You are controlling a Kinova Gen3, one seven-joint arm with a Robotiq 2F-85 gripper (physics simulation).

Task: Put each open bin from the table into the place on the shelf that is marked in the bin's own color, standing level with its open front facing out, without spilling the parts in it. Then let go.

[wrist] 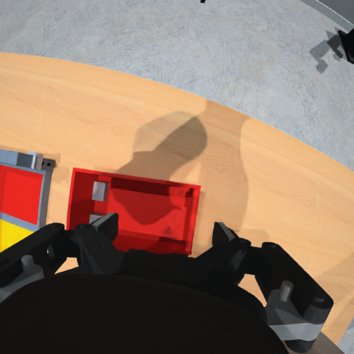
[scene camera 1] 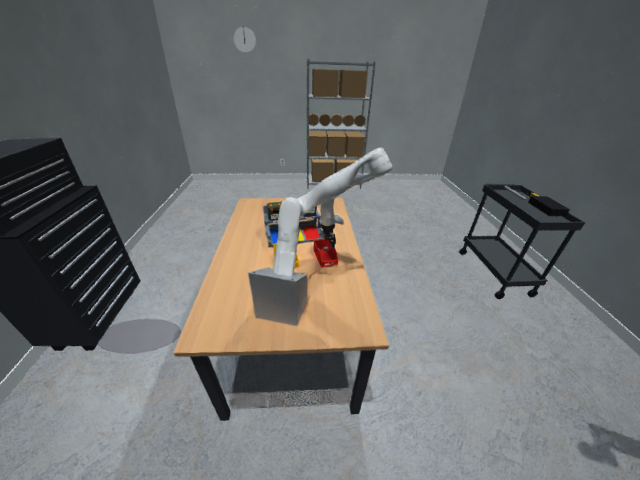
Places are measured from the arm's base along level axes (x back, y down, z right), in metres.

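Pixels of known places: gripper, fingertip midpoint: (scene camera 1: 329, 244); arm's base at its link origin: (scene camera 1: 283, 272).
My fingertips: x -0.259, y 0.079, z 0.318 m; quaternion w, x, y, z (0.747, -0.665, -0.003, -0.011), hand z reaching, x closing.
Note:
For each thing: its top centre in the pictures, then the offset to it from my fingertips. "pt": a spot on its surface instead. Level surfaces: height alone.
- red bin at a spot on its surface: (scene camera 1: 325, 254) pt dx -0.068, dy +0.124, dz +0.003 m
- yellow bin at a spot on its surface: (scene camera 1: 296, 260) pt dx -0.034, dy +0.103, dz -0.188 m
- grey shelf at a spot on its surface: (scene camera 1: 268, 235) pt dx -0.250, dy +0.043, dz -0.312 m
- wooden table at its surface level: dy +0.127 m
The red bin (scene camera 1: 325, 254) (wrist: 145, 205) stands upright on the table, with grey parts near its left end in the wrist view. My gripper (scene camera 1: 330, 241) (wrist: 164, 228) is open and empty above it. In the wrist view the left fingertip overlaps the bin and the right one is past its right edge. A yellow bin (scene camera 1: 296, 260) is mostly hidden behind the arm. The grey shelf (scene camera 1: 268, 235) (wrist: 45, 197) has a blue marked place (scene camera 1: 274, 237), a yellow one (scene camera 1: 300, 236) (wrist: 12, 236) and a red one (scene camera 1: 311, 233) (wrist: 20, 194). No bin shows on the red place.
Dark bins with small parts (scene camera 1: 273, 207) stand at the shelf's upper back. The arm's grey base block (scene camera 1: 279, 297) is on the wooden table (scene camera 1: 227, 289). The table's edge runs beyond the red bin. A black cart (scene camera 1: 560, 225) and a drawer cabinet (scene camera 1: 62, 258) stand on the floor.

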